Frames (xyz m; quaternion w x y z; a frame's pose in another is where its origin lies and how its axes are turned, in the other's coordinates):
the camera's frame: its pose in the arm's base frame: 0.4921 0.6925 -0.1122 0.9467 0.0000 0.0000 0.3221
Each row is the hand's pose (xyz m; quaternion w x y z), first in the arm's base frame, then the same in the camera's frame.
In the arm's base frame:
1: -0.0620 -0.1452 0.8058 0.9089 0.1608 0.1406 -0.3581
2: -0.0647 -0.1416 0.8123 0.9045 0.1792 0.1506 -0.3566
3: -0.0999 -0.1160 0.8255 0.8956 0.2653 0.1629 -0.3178
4: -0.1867 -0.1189 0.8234 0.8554 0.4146 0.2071 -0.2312
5: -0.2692 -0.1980 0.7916 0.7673 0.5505 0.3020 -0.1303
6: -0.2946 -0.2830 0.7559 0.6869 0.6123 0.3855 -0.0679
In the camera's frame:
1: -0.9500 -0.3259 0.9180 0.7451 0.1975 0.0813 -0.6318
2: -0.9500 -0.3214 0.9245 0.7414 0.2181 0.0848 -0.6289
3: -0.9622 -0.2797 0.9377 0.7455 0.3036 0.0688 -0.5893
4: -1.0328 -0.2291 0.9356 0.7354 0.4592 0.0625 -0.4944
5: -1.1464 -0.2414 0.9038 0.6844 0.6184 0.1086 -0.3705
6: -1.2184 -0.2933 0.8681 0.6284 0.7039 0.1677 -0.2855

